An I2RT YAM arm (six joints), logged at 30 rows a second.
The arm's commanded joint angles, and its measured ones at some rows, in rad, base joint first. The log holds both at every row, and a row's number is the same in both.
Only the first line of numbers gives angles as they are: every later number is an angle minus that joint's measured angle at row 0.
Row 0, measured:
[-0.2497, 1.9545, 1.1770, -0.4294, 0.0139, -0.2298]
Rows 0 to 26, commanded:
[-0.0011, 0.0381, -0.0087, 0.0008, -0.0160, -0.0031]
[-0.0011, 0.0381, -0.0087, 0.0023, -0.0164, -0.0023]
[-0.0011, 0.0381, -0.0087, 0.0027, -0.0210, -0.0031]
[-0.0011, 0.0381, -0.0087, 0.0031, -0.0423, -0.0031]
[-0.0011, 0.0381, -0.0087, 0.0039, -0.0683, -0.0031]
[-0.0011, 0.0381, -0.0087, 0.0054, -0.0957, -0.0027]
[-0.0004, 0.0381, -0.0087, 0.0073, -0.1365, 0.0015]
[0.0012, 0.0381, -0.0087, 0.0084, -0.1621, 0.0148]
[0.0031, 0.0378, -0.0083, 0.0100, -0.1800, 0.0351]
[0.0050, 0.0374, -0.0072, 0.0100, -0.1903, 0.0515]
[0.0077, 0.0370, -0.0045, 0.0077, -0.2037, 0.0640]
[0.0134, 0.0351, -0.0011, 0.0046, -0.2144, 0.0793]
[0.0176, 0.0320, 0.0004, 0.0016, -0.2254, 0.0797]
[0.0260, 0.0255, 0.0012, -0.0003, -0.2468, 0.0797]
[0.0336, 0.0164, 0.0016, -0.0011, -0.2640, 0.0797]
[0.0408, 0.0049, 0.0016, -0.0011, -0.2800, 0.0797]
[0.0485, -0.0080, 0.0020, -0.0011, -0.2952, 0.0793]
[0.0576, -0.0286, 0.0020, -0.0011, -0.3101, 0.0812]
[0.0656, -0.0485, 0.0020, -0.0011, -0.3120, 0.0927]
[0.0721, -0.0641, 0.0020, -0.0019, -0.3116, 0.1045]
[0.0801, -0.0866, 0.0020, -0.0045, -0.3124, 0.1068]
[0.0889, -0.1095, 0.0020, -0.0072, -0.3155, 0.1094]
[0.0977, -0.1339, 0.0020, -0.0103, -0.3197, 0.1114]
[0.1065, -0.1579, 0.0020, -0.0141, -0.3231, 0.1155]
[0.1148, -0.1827, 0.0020, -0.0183, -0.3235, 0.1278]
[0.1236, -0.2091, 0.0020, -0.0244, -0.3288, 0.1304]
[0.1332, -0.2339, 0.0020, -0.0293, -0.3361, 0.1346]
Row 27, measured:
[0.1053, -0.1213, -0.0003, -0.0209, -0.2853, 0.0984]
